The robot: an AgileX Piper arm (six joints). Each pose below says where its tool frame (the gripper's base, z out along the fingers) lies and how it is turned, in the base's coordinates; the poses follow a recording.
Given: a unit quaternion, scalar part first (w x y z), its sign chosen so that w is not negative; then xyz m.
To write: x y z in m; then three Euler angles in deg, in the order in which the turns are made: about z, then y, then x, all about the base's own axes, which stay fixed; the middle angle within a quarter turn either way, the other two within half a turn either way. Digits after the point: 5 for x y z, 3 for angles.
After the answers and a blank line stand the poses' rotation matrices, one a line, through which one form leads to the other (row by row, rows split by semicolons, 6 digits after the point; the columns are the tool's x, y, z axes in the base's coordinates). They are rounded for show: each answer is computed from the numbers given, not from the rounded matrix.
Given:
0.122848, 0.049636, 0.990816, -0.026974, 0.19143, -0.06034, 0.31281
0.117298, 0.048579, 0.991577, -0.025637, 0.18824, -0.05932, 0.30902
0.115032, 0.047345, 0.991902, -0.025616, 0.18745, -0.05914, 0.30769
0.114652, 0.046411, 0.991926, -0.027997, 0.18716, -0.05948, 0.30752
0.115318, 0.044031, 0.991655, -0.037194, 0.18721, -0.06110, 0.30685
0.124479, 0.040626, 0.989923, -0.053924, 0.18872, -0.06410, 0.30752
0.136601, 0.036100, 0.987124, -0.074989, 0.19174, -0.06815, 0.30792
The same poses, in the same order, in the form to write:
0.19143, -0.06034, 0.31281, -173.790, 13.932, 176.122
0.18824, -0.05932, 0.30902, -173.963, 13.305, 176.333
0.18745, -0.05914, 0.30769, -174.119, 13.048, 176.368
0.18716, -0.05948, 0.30752, -174.199, 12.994, 176.105
0.18721, -0.06110, 0.30685, -174.351, 13.029, 175.058
0.18872, -0.06410, 0.30752, -174.449, 14.009, 173.081
0.19174, -0.06815, 0.30792, -174.541, 15.324, 170.577

-0.964889 0.104988 0.240762; 0.091733 0.993617 -0.065648; -0.246117 -0.041257 -0.968362
-0.967763 0.102354 0.230129; 0.090325 0.993966 -0.062238; -0.235111 -0.039446 -0.971168
-0.969052 0.099817 0.225775; 0.088030 0.994205 -0.061710; -0.230627 -0.039925 -0.972223
-0.969402 0.098492 0.224854; 0.085653 0.994124 -0.066184; -0.230051 -0.044900 -0.972142
-0.969526 0.095905 0.225436; 0.078749 0.993356 -0.083922; -0.231987 -0.063612 -0.970637
-0.965709 0.093858 0.242068; 0.067008 0.990883 -0.116875; -0.250830 -0.096647 -0.963194
-0.960074 0.091757 0.264270; 0.050783 0.986147 -0.157909; -0.275098 -0.138184 -0.951434

